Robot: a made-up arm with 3 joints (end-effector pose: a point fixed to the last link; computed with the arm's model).
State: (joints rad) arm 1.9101 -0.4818 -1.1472
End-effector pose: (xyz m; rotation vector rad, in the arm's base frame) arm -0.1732 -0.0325 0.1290 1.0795 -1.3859 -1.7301
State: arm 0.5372 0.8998 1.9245
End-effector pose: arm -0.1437 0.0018 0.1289 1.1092 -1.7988 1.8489
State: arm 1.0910 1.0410 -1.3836
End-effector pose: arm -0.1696 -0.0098 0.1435 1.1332 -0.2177 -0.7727
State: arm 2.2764 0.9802 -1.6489
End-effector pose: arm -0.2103 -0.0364 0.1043 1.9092 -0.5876 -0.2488
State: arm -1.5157 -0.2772 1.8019
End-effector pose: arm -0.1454 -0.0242 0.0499 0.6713 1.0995 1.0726
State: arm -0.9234 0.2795 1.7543
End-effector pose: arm -0.1264 -0.0026 0.0625 0.8501 0.0893 1.1444
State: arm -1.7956 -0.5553 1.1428
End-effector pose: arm -0.1556 -0.0328 0.0507 -0.1220 1.4537 0.9413
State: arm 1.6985 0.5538 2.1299
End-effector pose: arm -0.1832 -0.0218 0.1256 0.1706 2.0285 -1.7646
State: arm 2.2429 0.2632 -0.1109
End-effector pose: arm -0.1992 -0.0296 0.1127 1.4577 -2.3579 -0.1222
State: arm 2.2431 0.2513 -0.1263
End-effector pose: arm -0.1989 -0.0297 0.1129 1.4580 -2.3463 -0.1482
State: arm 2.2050 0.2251 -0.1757
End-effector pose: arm -0.1976 -0.0291 0.1149 1.4397 -2.2796 -0.2214
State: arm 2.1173 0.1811 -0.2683
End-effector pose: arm -0.1945 -0.0278 0.1190 1.3901 -2.1457 -0.3529
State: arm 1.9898 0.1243 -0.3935
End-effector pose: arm -0.1895 -0.0257 0.1242 1.3032 -1.9671 -0.5253
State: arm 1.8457 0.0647 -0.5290
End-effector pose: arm -0.1831 -0.0232 0.1289 1.1877 -1.7819 -0.7060
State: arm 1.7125 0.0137 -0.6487
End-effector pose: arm -0.1767 -0.0208 0.1320 1.0678 -1.6258 -0.8601
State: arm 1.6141 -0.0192 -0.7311
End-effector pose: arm -0.1718 -0.0191 0.1337 0.9737 -1.5208 -0.9619
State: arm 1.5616 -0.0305 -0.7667
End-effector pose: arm -0.1693 -0.0180 0.1343 0.9242 -1.4713 -1.0030
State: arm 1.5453 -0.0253 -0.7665
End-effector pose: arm -0.1687 -0.0176 0.1344 0.9129 -1.4617 -0.9988
